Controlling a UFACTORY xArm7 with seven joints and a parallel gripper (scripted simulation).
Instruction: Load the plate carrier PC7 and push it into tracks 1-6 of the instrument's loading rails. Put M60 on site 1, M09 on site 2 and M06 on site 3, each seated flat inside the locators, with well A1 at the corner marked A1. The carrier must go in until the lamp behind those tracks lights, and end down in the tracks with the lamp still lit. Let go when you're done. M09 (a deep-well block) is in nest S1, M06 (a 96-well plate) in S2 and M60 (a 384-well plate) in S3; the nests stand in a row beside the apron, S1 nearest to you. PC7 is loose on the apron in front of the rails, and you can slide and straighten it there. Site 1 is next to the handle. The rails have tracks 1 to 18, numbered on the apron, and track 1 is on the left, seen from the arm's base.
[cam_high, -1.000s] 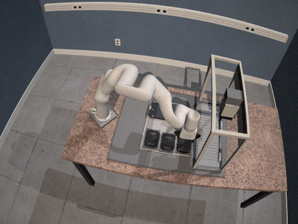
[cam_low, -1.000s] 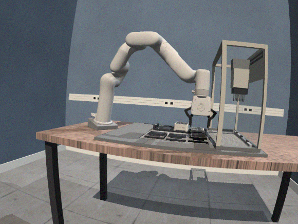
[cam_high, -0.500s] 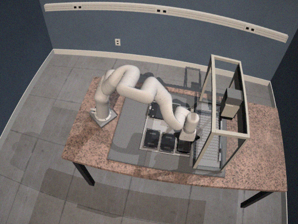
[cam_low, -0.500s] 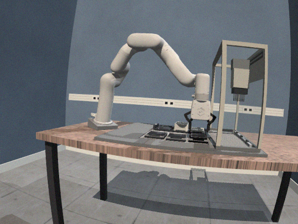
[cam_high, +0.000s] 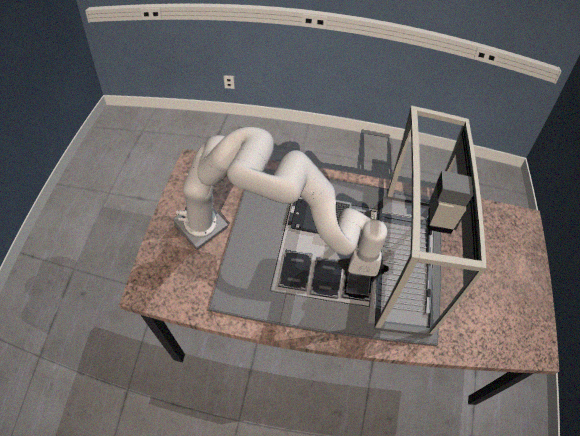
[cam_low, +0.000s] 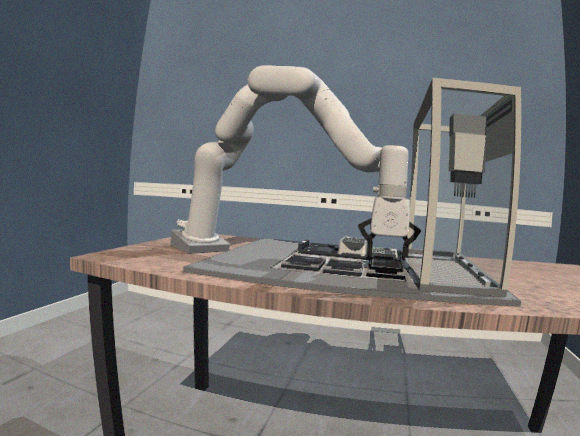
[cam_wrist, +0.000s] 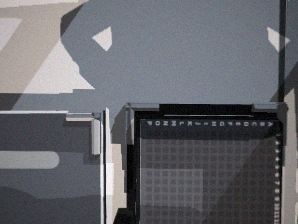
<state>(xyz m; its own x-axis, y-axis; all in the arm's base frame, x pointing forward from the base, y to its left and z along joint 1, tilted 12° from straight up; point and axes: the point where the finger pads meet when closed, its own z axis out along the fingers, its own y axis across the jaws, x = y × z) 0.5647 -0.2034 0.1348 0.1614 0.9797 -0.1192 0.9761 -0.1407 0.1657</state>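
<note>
Now: hand 3 cm above the dark 384-well plate M60. Also, from my hand: nest S2: 11 cm behind, 4 cm below, 1 cm to the left; nest S3: 4 cm below; nest S1: 22 cm behind, 4 cm to the left, 4 cm below.
</note>
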